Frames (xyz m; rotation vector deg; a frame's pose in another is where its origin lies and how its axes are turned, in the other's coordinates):
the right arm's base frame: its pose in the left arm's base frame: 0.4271 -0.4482 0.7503 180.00 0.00 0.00
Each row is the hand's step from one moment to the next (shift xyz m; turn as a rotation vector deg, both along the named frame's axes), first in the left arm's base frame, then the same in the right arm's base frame.
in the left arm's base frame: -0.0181 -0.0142 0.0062 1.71 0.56 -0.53
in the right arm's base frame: -0.0181 0.0142 -0.0062 1.71 -0.56 0.53
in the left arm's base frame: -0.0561 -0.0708 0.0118 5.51 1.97 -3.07
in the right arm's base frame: -0.0561 0.0708 -0.0118 5.51 -1.97 3.07
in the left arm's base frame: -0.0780 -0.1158 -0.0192 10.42 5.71 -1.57
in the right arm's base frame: -0.0780 0.1158 0.0192 10.42 -5.71 1.57
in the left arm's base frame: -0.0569 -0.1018 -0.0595 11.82 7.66 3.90
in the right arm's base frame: -0.0569 0.1018 0.0595 11.82 -7.66 -3.90
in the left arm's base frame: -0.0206 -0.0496 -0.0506 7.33 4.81 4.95
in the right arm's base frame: -0.0206 0.0496 0.0506 7.33 -4.81 -4.95
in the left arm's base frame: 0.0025 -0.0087 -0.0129 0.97 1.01 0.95
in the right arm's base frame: 0.0025 0.0087 0.0129 0.97 -1.01 -0.95
